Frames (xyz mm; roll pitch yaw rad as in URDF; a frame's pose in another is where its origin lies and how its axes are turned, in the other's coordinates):
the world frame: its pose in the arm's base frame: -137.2 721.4 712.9 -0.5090 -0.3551 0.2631
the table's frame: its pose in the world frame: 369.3 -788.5 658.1 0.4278 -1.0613 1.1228
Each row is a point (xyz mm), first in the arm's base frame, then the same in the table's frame.
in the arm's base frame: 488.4 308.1 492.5
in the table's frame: -886.3 -242.1 -992.3
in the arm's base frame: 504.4 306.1 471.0
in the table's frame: -903.7 -253.1 -1009.6
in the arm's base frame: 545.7 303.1 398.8
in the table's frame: -956.9 -278.2 -1068.5
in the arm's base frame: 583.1 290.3 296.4
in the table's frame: -1034.6 -292.4 -1144.6
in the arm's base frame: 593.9 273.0 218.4
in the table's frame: -1096.2 -285.2 -1196.2
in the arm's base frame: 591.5 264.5 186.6
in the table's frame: -1121.1 -275.5 -1215.6
